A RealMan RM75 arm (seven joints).
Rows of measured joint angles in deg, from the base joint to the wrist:
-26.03, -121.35, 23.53, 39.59, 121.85, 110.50, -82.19
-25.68, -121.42, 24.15, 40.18, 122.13, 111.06, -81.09
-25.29, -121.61, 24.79, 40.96, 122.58, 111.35, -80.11
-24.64, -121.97, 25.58, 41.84, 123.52, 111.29, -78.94
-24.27, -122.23, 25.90, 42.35, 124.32, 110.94, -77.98
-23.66, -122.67, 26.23, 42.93, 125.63, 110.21, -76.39
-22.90, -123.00, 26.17, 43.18, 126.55, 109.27, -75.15
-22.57, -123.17, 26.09, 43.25, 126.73, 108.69, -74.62
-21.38, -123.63, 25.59, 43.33, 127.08, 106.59, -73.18
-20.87, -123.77, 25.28, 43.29, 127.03, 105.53, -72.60
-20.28, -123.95, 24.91, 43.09, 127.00, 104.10, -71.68
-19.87, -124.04, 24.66, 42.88, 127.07, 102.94, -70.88
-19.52, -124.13, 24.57, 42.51, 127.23, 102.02, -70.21
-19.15, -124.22, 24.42, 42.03, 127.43, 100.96, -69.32
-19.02, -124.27, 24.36, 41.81, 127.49, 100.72, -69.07
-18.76, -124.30, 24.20, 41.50, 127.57, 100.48, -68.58
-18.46, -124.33, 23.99, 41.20, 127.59, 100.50, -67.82
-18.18, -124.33, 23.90, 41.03, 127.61, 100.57, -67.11
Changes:
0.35, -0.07, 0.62, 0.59, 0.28, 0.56, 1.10
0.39, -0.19, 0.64, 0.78, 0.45, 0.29, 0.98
0.65, -0.36, 0.79, 0.88, 0.94, -0.06, 1.17
0.37, -0.26, 0.32, 0.51, 0.80, -0.35, 0.96
0.61, -0.44, 0.33, 0.58, 1.31, -0.73, 1.59
0.76, -0.33, -0.06, 0.25, 0.92, -0.94, 1.24
0.33, -0.17, -0.08, 0.07, 0.18, -0.58, 0.53
1.19, -0.46, -0.50, 0.08, 0.35, -2.10, 1.44
0.51, -0.14, -0.31, -0.04, -0.05, -1.06, 0.58
0.59, -0.18, -0.37, -0.20, -0.03, -1.43, 0.92
0.41, -0.09, -0.25, -0.21, 0.07, -1.16, 0.80
0.35, -0.09, -0.09, -0.37, 0.16, -0.92, 0.67
0.37, -0.09, -0.15, -0.48, 0.20, -1.06, 0.89
0.13, -0.05, -0.06, -0.22, 0.06, -0.24, 0.25
0.26, -0.03, -0.16, -0.31, 0.08, -0.24, 0.49
0.30, -0.03, -0.21, -0.30, 0.02, 0.02, 0.76
0.28, 0.00, -0.09, -0.17, 0.02, 0.07, 0.71

